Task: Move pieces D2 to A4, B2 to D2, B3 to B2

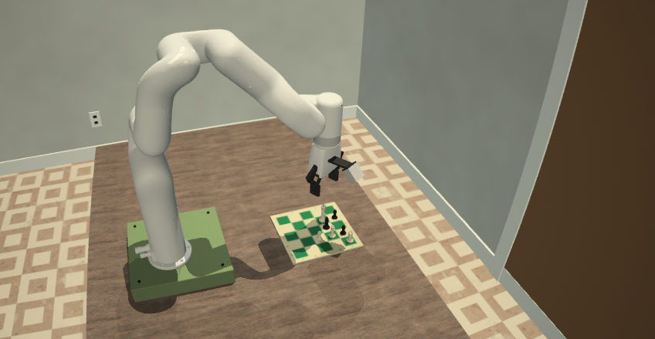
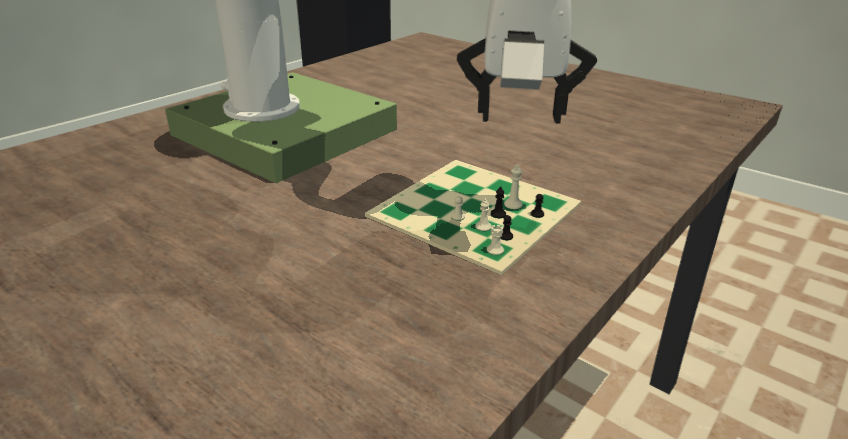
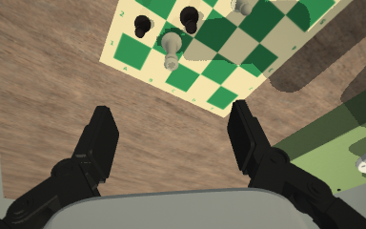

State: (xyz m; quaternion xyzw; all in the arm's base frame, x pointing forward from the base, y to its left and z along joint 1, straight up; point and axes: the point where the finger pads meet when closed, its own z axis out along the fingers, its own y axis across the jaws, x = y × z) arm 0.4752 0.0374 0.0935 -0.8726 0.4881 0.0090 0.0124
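My hand is 11 cm above the white king. From my hand the other things lie so: black bishop: 3 cm to the right, 12 cm below; chessboard: 4 cm behind, 4 cm to the right, 14 cm below; white pawn: 4 cm behind, 7 cm to the right, 13 cm below.
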